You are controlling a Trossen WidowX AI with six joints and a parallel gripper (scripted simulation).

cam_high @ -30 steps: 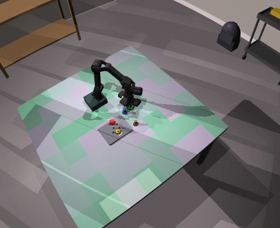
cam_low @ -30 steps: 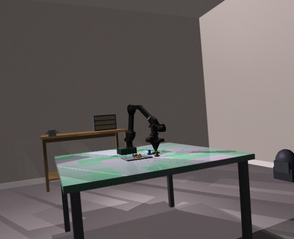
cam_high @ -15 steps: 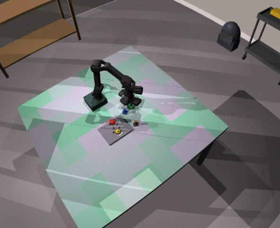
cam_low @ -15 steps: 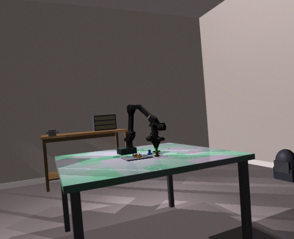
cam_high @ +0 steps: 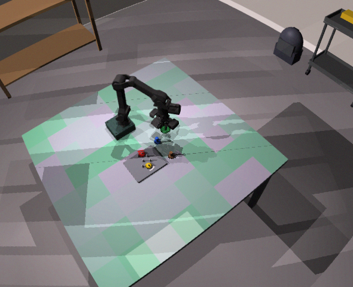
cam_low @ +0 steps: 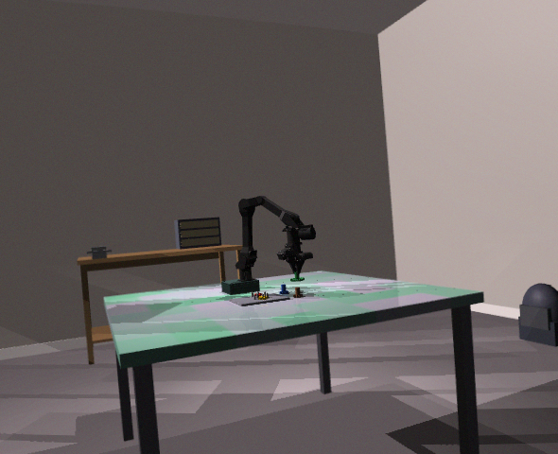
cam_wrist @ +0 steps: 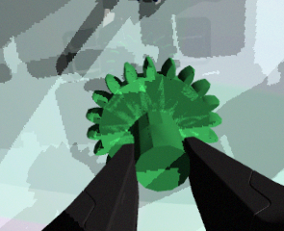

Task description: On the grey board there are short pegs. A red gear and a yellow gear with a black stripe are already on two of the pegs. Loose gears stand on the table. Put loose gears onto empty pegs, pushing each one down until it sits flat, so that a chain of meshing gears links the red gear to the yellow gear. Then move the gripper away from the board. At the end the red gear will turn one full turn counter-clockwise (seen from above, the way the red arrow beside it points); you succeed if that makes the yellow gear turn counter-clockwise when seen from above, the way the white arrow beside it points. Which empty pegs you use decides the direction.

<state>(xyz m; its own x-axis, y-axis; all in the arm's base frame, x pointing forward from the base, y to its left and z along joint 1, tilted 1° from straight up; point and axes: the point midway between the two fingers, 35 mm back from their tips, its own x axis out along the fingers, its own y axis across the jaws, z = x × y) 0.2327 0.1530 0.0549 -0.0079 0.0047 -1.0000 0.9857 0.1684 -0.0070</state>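
My gripper tip is now 10 mm past the red arrow, 200 mm to the left of it and 70 mm above it. Also, from my gripper tip: small brown gear 150 mm ahead, 90 mm to the right, 60 mm below; small blue gear 80 mm to the right, 60 mm below; green gear 10 mm below.
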